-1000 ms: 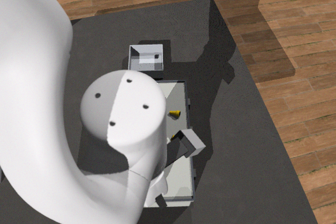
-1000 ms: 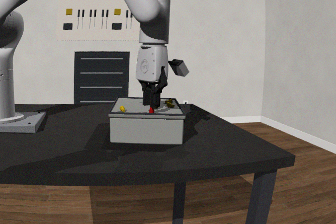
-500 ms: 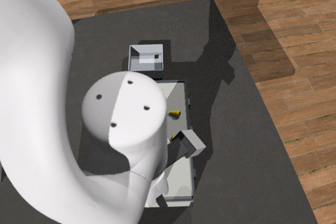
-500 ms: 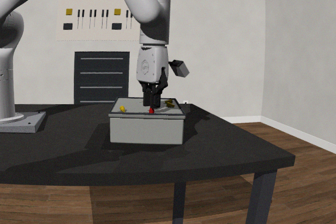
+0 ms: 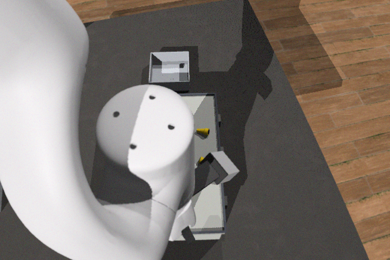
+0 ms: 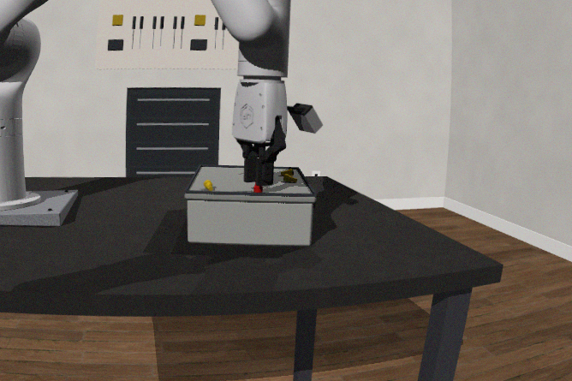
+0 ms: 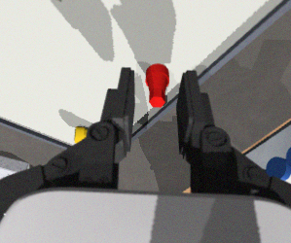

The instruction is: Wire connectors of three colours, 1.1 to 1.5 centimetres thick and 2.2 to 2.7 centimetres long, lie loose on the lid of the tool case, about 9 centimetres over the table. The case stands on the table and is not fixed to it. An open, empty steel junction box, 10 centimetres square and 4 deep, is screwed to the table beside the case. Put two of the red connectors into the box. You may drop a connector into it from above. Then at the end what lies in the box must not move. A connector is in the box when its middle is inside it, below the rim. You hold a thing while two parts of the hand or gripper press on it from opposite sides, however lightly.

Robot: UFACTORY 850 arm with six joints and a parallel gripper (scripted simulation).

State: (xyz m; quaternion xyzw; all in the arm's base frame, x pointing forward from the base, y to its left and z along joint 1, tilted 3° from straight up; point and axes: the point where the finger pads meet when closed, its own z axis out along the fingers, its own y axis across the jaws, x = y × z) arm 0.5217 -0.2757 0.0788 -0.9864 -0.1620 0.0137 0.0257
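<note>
Right now the steel junction box is 390 mm to the left of my hand, 120 mm below it and 90 mm ahead of it. Also, from my hand: tool case: 120 mm to the left, 60 mm below, 20 mm ahead; orange connector: 80 mm to the left, 40 mm ahead, 30 mm below.
</note>
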